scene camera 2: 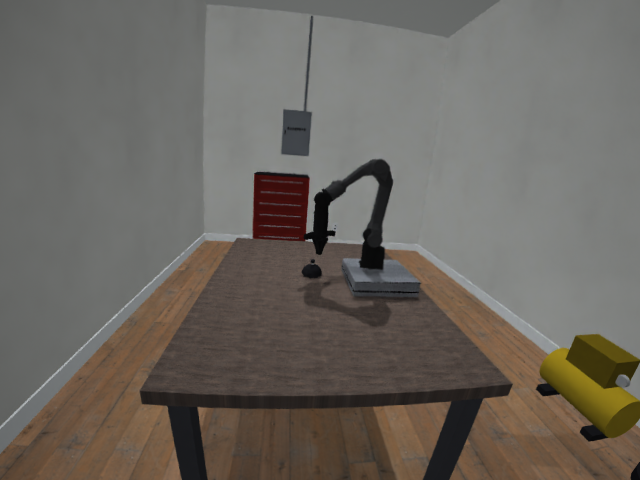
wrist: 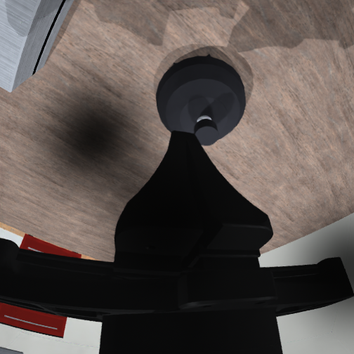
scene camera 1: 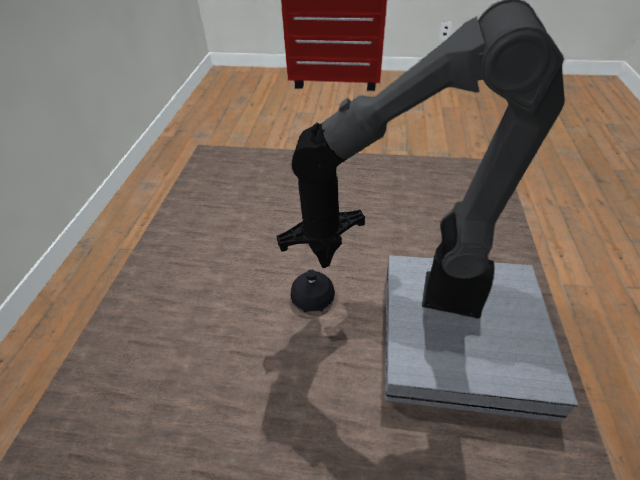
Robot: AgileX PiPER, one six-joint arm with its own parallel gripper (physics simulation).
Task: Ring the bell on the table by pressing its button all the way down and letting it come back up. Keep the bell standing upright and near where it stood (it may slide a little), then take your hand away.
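Note:
A dark, dome-shaped bell (scene camera 1: 312, 295) (scene camera 2: 311, 271) (wrist: 200, 95) stands upright on the table (scene camera 1: 206, 320) (scene camera 2: 310, 346) (wrist: 295, 150). Its small dark button (scene camera 1: 311, 274) (scene camera 2: 312, 260) (wrist: 206, 134) stands up at the top, with a bright bit of stem showing under it. My gripper (scene camera 1: 324, 265) (scene camera 2: 319, 253) (wrist: 180, 144) is shut and empty, pointing down. Its tips are above the bell and apart from the button, a little to the right of it in both scene views. In the wrist view the button shows just right of the tips.
The arm's base stands on a grey slab (scene camera 1: 475, 356) (scene camera 2: 385, 285) (wrist: 20, 40) to the right of the bell. A red drawer cabinet (scene camera 1: 333, 51) (scene camera 2: 280, 206) stands on the floor beyond the table. A yellow machine (scene camera 2: 584, 387) is on the floor at the right.

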